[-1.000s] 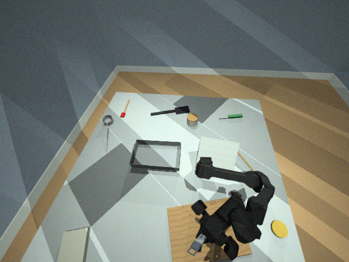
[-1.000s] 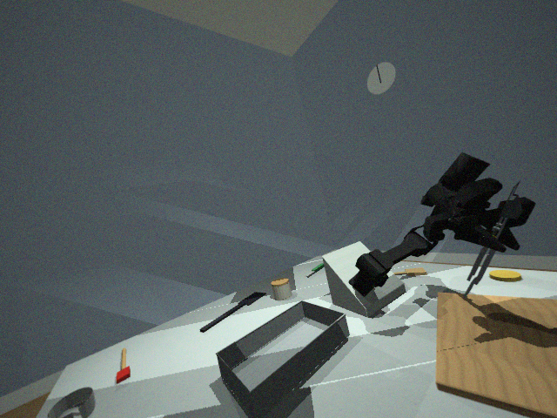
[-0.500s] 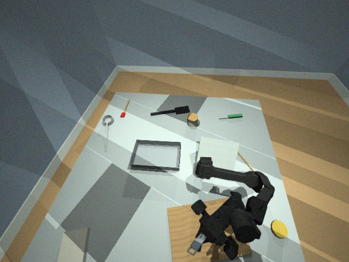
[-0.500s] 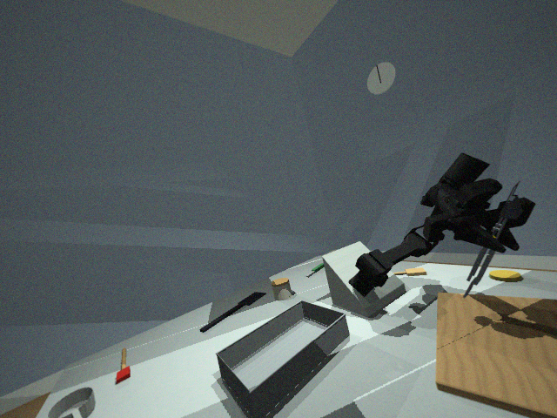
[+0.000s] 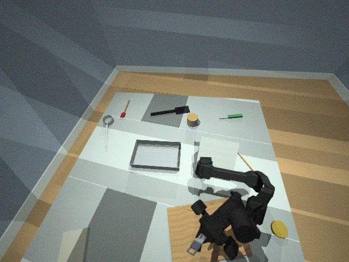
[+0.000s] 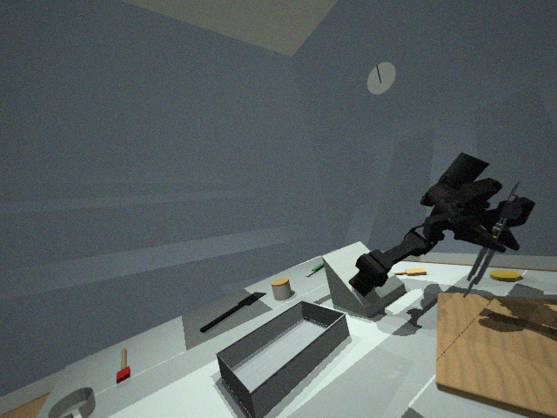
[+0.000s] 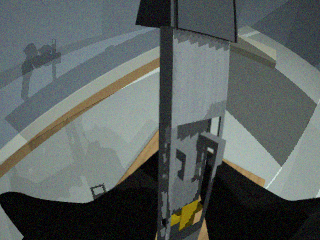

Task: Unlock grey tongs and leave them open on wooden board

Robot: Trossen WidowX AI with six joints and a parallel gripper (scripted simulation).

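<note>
Now: gripper tip 200 mm above the wooden board, 60 mm past it and 40 mm to the left of it. Also, from my gripper tip: yellow disc (410 mm behind, 200 mm below, 80 mm to the right); yellow lock piece (20 mm to the right, 20 mm behind, 10 mm above); roasting tin (400 mm to the right, 260 mm ahead, 180 mm below).
</note>
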